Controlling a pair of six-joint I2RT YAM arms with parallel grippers.
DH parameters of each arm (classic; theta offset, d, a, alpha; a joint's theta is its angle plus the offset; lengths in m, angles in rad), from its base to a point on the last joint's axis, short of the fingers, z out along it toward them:
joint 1: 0 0.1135 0.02 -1.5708
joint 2: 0 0 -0.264 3.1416
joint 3: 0.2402 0 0.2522 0
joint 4: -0.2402 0 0.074 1.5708
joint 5: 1.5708 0 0 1.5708
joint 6: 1.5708 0.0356 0 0
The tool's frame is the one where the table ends.
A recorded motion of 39 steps. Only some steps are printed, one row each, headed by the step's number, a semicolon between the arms.
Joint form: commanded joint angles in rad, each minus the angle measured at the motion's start. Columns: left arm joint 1, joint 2, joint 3, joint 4, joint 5, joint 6; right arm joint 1, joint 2, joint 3, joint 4, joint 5, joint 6.
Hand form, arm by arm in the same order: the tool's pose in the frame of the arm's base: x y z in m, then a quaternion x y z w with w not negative. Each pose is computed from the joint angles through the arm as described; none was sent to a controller.
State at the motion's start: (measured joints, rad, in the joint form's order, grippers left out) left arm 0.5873 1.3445 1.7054 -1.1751 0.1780 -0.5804; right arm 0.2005 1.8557 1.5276 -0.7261 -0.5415 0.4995
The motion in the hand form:
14: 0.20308 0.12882 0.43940 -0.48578 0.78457 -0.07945 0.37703; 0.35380 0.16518 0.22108 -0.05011 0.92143 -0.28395 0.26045
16: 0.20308 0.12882 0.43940 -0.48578 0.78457 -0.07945 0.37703; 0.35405 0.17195 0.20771 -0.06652 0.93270 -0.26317 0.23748
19: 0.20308 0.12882 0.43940 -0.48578 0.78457 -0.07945 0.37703; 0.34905 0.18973 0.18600 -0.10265 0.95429 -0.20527 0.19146
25: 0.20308 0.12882 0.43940 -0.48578 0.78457 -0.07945 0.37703; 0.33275 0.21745 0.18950 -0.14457 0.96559 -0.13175 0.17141
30: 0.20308 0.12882 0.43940 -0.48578 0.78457 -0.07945 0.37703; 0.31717 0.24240 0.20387 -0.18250 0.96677 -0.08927 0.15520
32: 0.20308 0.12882 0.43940 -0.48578 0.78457 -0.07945 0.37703; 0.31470 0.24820 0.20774 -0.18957 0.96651 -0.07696 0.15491
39: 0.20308 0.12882 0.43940 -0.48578 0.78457 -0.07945 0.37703; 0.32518 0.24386 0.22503 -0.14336 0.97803 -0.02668 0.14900
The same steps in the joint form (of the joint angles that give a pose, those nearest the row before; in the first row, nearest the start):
14: 0.0034 -0.0069 0.0137 -0.0011 -0.0053 -0.0084; 0.2983 0.0744 -0.0114 -0.1423 1.2890 -0.2231
16: 0.0034 -0.0069 0.0137 -0.0011 -0.0053 -0.0084; 0.3090 0.1064 -0.0114 -0.1461 1.2284 -0.2232
19: 0.0034 -0.0069 0.0137 -0.0011 -0.0053 -0.0084; 0.3433 0.1556 -0.0118 -0.1541 1.0796 -0.2239
25: 0.0034 -0.0069 0.0137 -0.0011 -0.0053 -0.0084; 0.4124 0.1480 0.0004 -0.1686 0.9312 -0.2236
30: 0.0034 -0.0069 0.0137 -0.0011 -0.0053 -0.0084; 0.4788 0.1434 0.0564 -0.2334 0.8453 -0.2235
32: 0.0034 -0.0069 0.0137 -0.0011 -0.0053 -0.0084; 0.4921 0.1434 0.0721 -0.2403 0.8244 -0.2235
39: 0.0034 -0.0069 0.0137 -0.0011 -0.0053 -0.0084; 0.4597 0.1434 0.1411 -0.2773 0.7336 -0.1534

